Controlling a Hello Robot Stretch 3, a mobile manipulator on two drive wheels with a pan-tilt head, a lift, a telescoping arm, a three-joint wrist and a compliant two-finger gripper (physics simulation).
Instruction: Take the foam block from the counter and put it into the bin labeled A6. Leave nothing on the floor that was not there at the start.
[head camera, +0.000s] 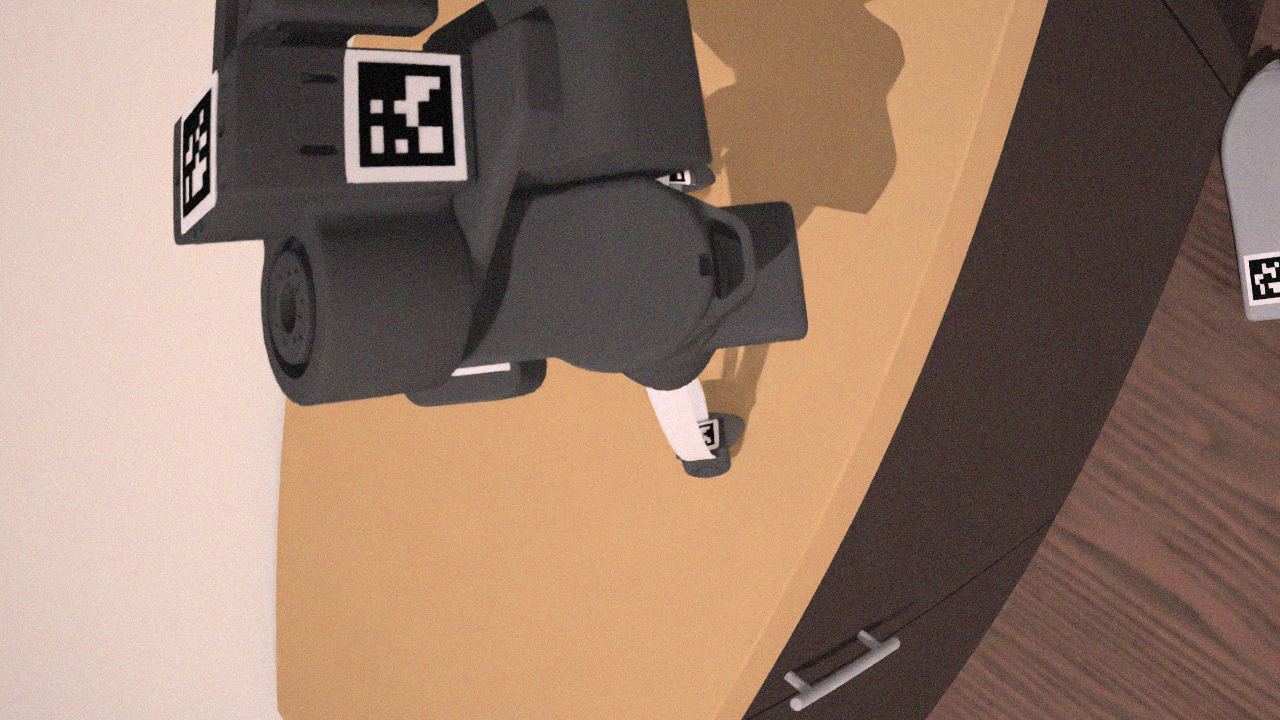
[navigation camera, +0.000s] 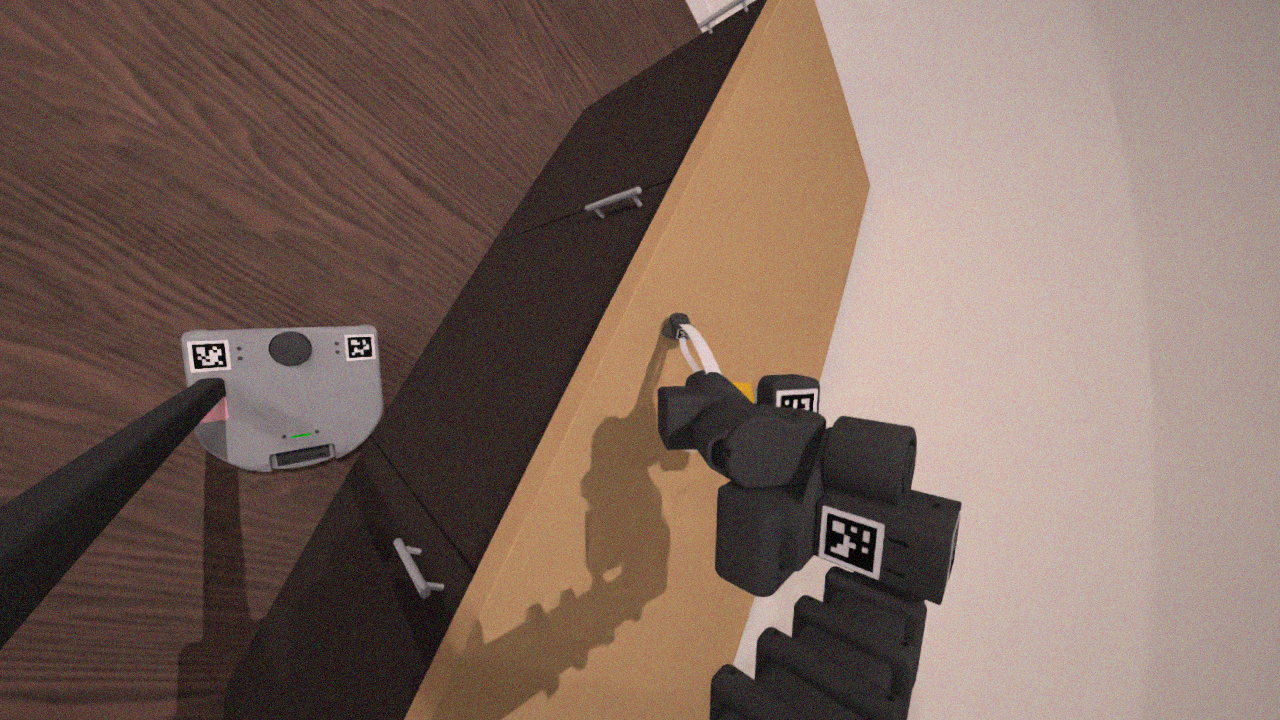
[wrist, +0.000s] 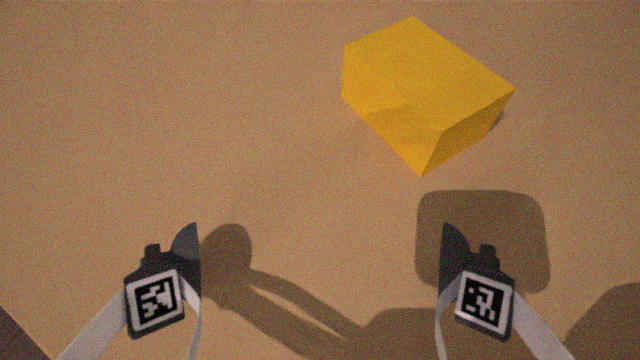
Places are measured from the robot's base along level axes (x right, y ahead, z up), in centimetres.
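Pixels of known places: gripper, fingertip midpoint: (navigation camera: 674, 378); robot's base, link origin: (navigation camera: 291, 347).
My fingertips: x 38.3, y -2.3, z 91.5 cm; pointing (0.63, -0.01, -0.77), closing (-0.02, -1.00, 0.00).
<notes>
Ahead of a thing's pixels: the offset from my fingertips to its top centre. "pt": to the spot under its first point. Level surfaces: height alone.
The yellow foam block (wrist: 420, 80) lies on the wooden counter @(dz -0.4 cm) (wrist: 150, 100) (head camera: 501, 555) (navigation camera: 769, 179) in the upper right of the wrist view. A small yellow part of the block @(dx +10.4, dy -6.8, dz +4.1 cm) (navigation camera: 742, 390) shows beside the wrist in the navigation view; in the head view the arm hides it. My gripper (wrist: 319, 250) is open, with nothing between its fingertips. It points down over the counter, and the block lies beyond the fingertips and to the right, apart from them. The bin labeled A6 does not show in these views.
Dark cabinet fronts (head camera: 975, 358) (navigation camera: 501, 358) with bar handles @(pt dx +4.1, dy +27.3, dz -16.0 cm) (head camera: 841, 673) (navigation camera: 614, 200) drop from the counter's edge to the wood floor. A pale wall (head camera: 134, 358) (navigation camera: 1011, 313) stands behind the counter. My grey base (navigation camera: 295, 394) is on the floor beside the cabinets.
</notes>
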